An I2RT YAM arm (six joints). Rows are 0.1 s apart.
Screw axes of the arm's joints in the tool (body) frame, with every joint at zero. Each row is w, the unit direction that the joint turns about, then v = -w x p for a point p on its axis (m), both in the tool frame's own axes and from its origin. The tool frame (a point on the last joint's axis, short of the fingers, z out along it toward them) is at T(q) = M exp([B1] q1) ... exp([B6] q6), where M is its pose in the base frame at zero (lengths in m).
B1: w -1 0 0 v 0 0.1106 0
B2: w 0 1 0 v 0.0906 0 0.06
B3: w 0 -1 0 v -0.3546 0 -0.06
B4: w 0 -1 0 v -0.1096 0 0
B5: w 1 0 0 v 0 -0.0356 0
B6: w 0 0 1 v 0 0 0
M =
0 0 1 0.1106
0 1 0 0
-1 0 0 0.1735
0 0 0 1
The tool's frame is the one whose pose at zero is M.
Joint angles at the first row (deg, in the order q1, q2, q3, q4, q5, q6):
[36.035 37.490 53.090 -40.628 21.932 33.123]
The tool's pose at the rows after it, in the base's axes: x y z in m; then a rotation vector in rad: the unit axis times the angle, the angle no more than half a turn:
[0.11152, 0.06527, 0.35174, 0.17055, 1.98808, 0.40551]
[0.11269, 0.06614, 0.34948, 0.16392, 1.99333, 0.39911]
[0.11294, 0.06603, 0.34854, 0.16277, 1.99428, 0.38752]
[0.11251, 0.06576, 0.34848, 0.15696, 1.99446, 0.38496]
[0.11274, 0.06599, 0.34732, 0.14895, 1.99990, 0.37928]
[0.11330, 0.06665, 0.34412, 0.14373, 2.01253, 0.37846]
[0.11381, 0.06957, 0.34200, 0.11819, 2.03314, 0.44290]
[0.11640, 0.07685, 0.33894, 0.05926, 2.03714, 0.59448]
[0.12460, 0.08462, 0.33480, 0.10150, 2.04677, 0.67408]
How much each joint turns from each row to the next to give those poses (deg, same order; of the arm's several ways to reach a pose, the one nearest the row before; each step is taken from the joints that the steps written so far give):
[0.000 0.052 -0.294 0.574 -0.817 -0.876]
[0.001 0.160 -0.434 0.271 -0.023 -0.304]
[-0.003 0.008 -0.164 -0.030 0.394 -0.277]
[0.004 -0.117 -0.025 -0.084 -0.043 -0.302]
[0.000 0.046 -0.157 -0.111 -0.087 -0.343]
[0.000 0.056 -0.515 -0.113 -0.354 0.052]
[-0.001 0.142 -0.422 0.500 -3.517 0.719]
[-0.043 0.144 -1.551 3.787 -7.411 1.017]
[0.055 1.933 -0.948 3.236 -2.155 3.763]

